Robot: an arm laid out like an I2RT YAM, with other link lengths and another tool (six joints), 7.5 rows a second.
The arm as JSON. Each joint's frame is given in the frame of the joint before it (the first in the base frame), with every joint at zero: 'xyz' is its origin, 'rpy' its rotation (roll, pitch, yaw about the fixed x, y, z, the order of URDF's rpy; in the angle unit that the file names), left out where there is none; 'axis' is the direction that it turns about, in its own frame. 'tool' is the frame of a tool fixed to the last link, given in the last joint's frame.
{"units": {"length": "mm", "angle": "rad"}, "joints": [
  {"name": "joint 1", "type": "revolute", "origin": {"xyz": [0.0, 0.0, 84.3]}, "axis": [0.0, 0.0, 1.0]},
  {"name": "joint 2", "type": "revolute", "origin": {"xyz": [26.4, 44.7, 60.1], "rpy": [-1.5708, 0.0, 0.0]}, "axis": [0.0, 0.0, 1.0]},
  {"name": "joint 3", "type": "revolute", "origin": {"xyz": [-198.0, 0.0, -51.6], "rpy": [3.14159, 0.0, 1.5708]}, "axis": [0.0, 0.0, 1.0]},
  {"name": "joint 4", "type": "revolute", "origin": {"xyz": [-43.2, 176.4, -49.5]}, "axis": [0.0, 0.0, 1.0]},
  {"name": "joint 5", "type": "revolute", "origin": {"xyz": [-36.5, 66.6, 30.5], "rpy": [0.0, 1.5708, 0.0]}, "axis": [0.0, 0.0, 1.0]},
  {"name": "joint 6", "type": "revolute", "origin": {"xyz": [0.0, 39.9, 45.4], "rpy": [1.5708, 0.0, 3.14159]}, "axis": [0.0, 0.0, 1.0]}
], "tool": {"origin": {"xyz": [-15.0, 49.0, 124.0], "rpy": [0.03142, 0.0, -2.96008]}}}
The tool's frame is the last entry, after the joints.
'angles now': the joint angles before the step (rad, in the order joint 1, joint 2, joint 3, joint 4, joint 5, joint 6). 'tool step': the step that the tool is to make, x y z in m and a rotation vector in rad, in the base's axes. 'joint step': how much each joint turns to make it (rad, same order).
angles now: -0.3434, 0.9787, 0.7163, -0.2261, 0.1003, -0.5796
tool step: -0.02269, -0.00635, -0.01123, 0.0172, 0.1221, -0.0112
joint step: -0.0623, 0.0044, 0.0431, -0.1543, -0.0287, -0.0511
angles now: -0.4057, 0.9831, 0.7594, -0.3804, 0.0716, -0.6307
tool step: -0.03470, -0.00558, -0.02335, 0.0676, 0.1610, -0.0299
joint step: -0.1102, 0.0224, 0.0134, -0.1628, -0.0546, -0.0594
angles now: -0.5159, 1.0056, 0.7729, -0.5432, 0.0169, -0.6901
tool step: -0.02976, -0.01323, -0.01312, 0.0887, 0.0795, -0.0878
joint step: -0.1775, 0.0386, 0.0199, -0.0983, -0.0807, -0.0476
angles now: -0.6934, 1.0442, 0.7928, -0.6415, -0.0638, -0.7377
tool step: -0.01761, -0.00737, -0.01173, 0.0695, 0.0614, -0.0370
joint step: -0.1136, 0.0687, 0.0169, -0.0457, -0.0523, -0.0568
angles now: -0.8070, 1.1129, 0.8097, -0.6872, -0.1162, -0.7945
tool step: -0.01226, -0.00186, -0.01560, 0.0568, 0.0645, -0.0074
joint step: -0.0551, 0.0770, -0.0089, -0.0053, -0.0160, -0.0462
